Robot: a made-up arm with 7 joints. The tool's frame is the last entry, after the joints.
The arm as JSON. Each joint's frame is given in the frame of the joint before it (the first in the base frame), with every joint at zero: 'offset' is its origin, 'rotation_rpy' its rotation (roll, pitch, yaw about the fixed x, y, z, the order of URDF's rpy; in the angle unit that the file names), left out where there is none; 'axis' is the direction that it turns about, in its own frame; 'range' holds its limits. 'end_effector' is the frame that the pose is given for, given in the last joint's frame.
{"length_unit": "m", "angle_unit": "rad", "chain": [
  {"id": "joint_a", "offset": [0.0, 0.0, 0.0], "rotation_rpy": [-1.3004, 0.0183, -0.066], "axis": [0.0, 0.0, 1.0], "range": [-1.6, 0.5]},
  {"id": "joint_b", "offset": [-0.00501, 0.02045, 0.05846], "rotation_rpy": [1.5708, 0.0, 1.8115], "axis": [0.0, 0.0, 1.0], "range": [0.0, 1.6]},
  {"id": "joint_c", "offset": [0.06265, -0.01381, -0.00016], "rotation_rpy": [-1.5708, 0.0, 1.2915], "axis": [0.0, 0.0, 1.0], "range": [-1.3, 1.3]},
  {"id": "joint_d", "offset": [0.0, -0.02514, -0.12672], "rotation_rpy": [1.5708, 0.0, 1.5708], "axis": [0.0, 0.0, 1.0], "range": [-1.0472, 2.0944]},
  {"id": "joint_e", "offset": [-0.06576, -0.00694, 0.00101], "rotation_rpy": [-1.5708, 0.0, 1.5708], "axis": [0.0, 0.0, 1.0], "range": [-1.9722, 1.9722]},
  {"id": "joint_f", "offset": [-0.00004, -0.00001, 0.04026], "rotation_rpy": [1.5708, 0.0, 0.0], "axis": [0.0, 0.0, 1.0], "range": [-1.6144, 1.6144]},
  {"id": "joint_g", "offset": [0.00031, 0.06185, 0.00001], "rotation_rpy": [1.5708, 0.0, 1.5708], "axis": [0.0, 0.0, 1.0], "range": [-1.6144, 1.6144]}
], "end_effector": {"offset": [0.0, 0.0, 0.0]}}
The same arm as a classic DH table. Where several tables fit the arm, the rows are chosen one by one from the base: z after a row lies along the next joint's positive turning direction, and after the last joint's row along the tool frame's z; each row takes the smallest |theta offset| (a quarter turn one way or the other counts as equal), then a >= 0, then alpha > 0; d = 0 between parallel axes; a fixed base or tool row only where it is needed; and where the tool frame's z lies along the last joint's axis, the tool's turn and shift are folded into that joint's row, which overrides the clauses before.
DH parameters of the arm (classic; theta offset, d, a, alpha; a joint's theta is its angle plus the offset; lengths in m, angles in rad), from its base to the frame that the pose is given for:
base (fixed): -0.071 0 0 -1.3004
joint_a: -1.3111 0.0585 -0.0211 -1.5708
joint_b: 1.2914 -0.0001 -0.004 1.5708
joint_c: 1.5708 -0.1907 0.0251 -1.5707
joint_d: 1.5708 0.001 0.0069 1.5708
joint_e: 0 0.106 0 -1.5708
joint_f: -1.5708 0 0.0618 1.5707
joint_g: 0 0.0003 0 0
Joint limits (rad, base to tool): -1.6..0.5 0..1.6 -1.3..1.3 -1.0472..2.0944 -1.9722..1.9722 -1.6144..1.6144 -1.6144..1.6144

